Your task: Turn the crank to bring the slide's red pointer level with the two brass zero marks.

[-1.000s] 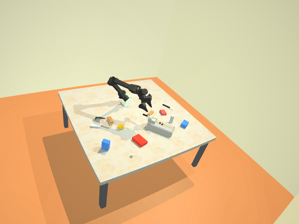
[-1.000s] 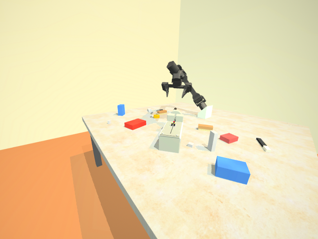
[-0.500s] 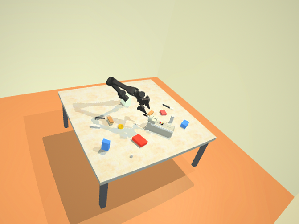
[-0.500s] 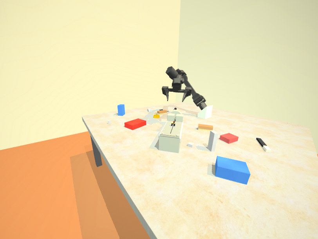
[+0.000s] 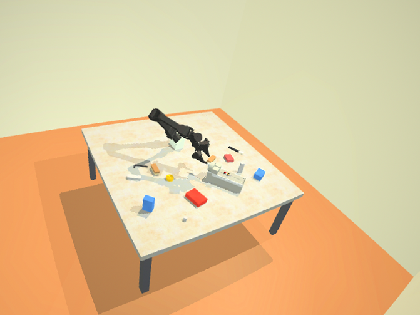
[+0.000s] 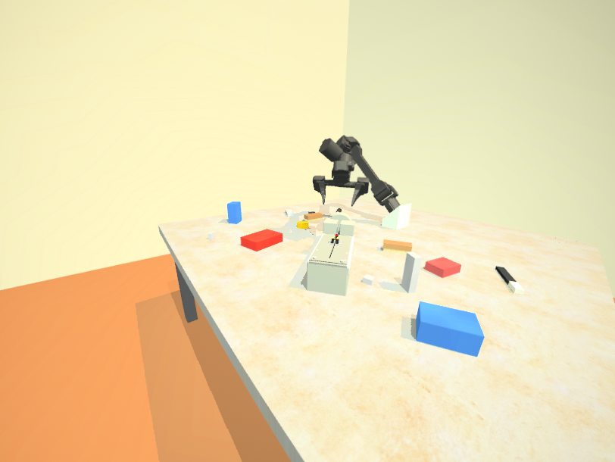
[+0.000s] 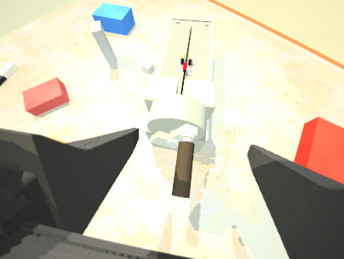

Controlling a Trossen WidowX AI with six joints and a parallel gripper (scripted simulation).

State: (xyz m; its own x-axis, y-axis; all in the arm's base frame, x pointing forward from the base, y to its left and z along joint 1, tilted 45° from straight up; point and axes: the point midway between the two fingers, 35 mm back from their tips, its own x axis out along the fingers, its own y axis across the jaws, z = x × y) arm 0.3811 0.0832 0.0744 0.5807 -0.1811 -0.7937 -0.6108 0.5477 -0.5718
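The crank is 1 cm behind my gripper tip, 1 cm to the left of it and 4 cm below it. The rest, counted from my gripper tip: brown crank handle 2 cm behind, 1 cm to the right, 3 cm below; red pointer 10 cm ahead, 10 cm to the left, 6 cm below; yellow disc 4 cm behind, 24 cm to the right, 13 cm below.
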